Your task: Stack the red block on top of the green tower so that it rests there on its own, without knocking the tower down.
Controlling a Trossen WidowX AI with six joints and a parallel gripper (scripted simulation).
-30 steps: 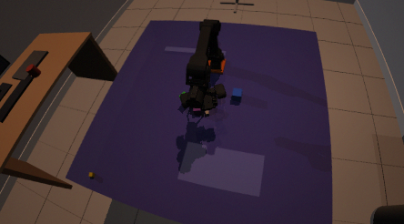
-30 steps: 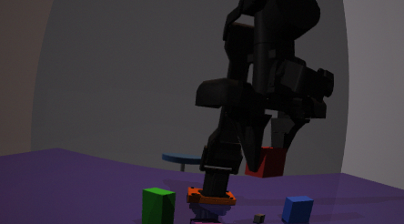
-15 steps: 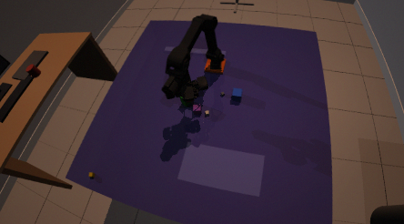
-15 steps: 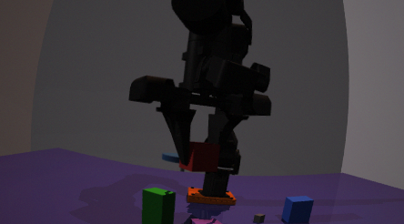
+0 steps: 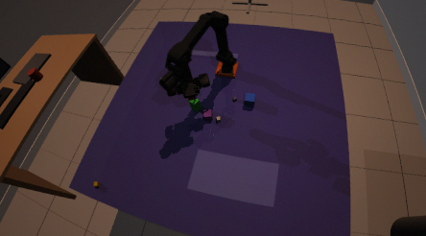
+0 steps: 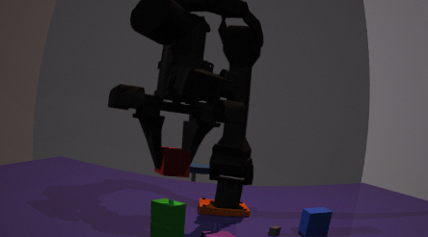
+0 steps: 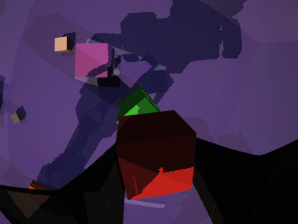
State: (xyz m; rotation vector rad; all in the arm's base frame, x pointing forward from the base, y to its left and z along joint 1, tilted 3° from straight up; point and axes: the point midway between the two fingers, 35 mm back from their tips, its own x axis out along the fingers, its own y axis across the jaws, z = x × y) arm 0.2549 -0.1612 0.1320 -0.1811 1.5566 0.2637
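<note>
Right now the magenta block is 50 mm ahead of my gripper tip, 60 mm to the left of it and 100 mm below it. Also, from my gripper tip: red block: 10 mm above; blue block: 40 mm behind, 270 mm to the left, 100 mm below.
</note>
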